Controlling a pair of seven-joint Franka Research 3 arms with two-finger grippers.
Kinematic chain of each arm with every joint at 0, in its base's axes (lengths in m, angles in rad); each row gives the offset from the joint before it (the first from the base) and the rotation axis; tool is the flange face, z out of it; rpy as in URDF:
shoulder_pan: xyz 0 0 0.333 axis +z
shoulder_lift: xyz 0 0 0 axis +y
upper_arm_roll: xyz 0 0 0.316 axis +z
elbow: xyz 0.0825 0 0 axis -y
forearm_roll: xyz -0.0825 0 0.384 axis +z
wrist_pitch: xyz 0 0 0 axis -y
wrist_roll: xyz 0.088 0 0 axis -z
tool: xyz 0 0 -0.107 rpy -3.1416 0 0
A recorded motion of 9 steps. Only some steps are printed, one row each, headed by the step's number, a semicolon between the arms.
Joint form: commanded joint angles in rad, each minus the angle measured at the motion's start. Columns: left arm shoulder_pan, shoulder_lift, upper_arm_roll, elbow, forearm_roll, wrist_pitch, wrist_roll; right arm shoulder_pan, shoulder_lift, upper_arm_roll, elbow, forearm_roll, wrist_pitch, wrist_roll.
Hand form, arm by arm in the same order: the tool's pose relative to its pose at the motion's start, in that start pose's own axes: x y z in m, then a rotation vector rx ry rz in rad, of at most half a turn. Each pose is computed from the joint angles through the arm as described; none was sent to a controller.
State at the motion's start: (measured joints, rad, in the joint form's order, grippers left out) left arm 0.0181 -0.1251 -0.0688 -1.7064 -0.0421 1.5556 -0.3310; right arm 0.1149 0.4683 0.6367 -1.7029 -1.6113 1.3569 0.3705
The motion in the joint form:
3: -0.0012 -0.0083 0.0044 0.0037 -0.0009 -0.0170 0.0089; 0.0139 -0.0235 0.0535 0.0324 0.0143 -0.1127 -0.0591
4: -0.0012 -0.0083 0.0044 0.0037 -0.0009 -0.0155 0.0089; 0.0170 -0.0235 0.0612 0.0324 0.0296 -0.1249 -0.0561
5: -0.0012 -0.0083 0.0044 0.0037 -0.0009 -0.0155 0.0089; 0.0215 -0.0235 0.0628 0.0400 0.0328 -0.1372 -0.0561
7: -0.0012 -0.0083 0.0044 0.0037 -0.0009 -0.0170 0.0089; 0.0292 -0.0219 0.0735 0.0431 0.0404 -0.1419 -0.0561
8: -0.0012 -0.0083 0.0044 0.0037 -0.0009 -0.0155 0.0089; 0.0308 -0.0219 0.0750 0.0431 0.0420 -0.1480 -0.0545
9: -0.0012 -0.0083 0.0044 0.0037 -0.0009 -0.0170 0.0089; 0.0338 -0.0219 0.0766 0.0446 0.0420 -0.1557 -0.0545
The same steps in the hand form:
3: -0.0037 -0.0026 -0.0045 0.0006 -0.0049 0.0062; -0.0134 0.0307 -0.0299 -0.0160 -0.0484 -0.0083
4: -0.0035 -0.0026 -0.0046 0.0001 -0.0035 0.0062; -0.0153 0.0292 -0.0349 -0.0049 -0.0540 -0.0100
5: -0.0035 -0.0026 -0.0046 0.0001 -0.0035 0.0062; -0.0162 0.0323 -0.0374 -0.0041 -0.0615 -0.0043
7: -0.0037 -0.0026 -0.0045 0.0006 -0.0049 0.0062; -0.0166 0.0317 -0.0472 0.0039 -0.0507 -0.0058
8: -0.0035 -0.0026 -0.0046 0.0001 -0.0035 0.0062; -0.0173 0.0316 -0.0485 0.0035 -0.0540 -0.0049
9: -0.0037 -0.0026 -0.0045 0.0006 -0.0049 0.0062; -0.0180 0.0323 -0.0506 0.0013 -0.0570 -0.0039

